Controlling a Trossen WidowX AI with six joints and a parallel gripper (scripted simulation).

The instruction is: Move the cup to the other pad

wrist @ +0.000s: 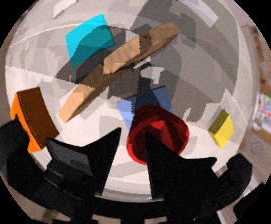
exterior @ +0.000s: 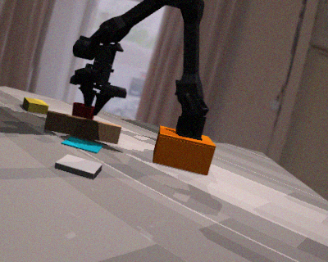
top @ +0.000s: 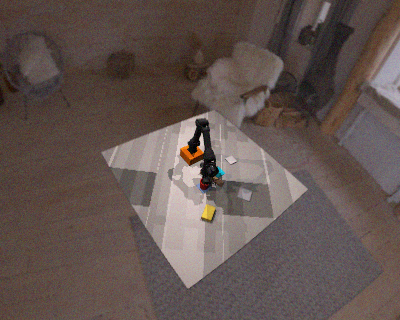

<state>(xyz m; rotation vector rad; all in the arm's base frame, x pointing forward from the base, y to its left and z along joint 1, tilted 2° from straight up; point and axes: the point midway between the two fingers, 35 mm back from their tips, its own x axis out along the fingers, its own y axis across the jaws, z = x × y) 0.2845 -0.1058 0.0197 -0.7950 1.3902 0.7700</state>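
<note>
The cyan pad is 180 mm to the left of my gripper tip, 60 mm below it and 20 mm behind it. Also, from my gripper tip: yellow block 220 mm ahead, 140 mm to the right, 40 mm below; wooden bar 80 mm to the left, 40 mm below.
</note>
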